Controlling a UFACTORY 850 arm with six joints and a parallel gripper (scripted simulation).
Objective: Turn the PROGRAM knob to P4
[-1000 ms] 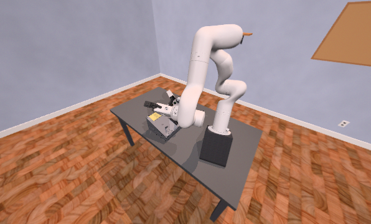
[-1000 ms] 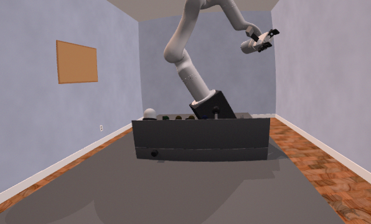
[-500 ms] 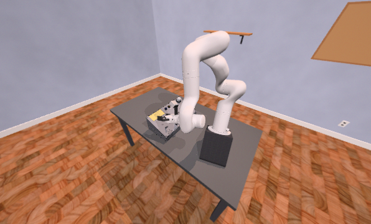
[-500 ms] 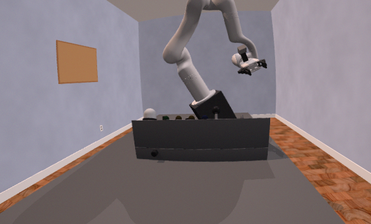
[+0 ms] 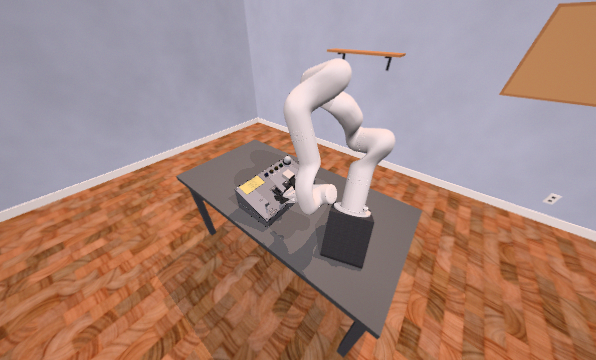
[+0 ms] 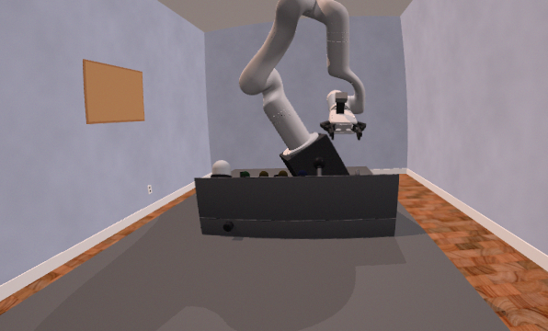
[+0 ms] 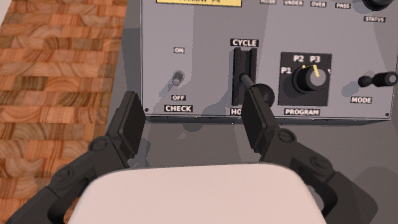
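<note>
The black ball-ended lever lies 110 mm below my hand, 90 mm to the right of it and 80 mm ahead of it. The rest, counted from my hand: mode knob (330 mm to the right, 120 mm below, 120 mm ahead); then grey console (150 mm to the right, 150 mm below, 140 mm ahead); then check toggle (130 mm below, 100 mm ahead, 30 mm to the left).
</note>
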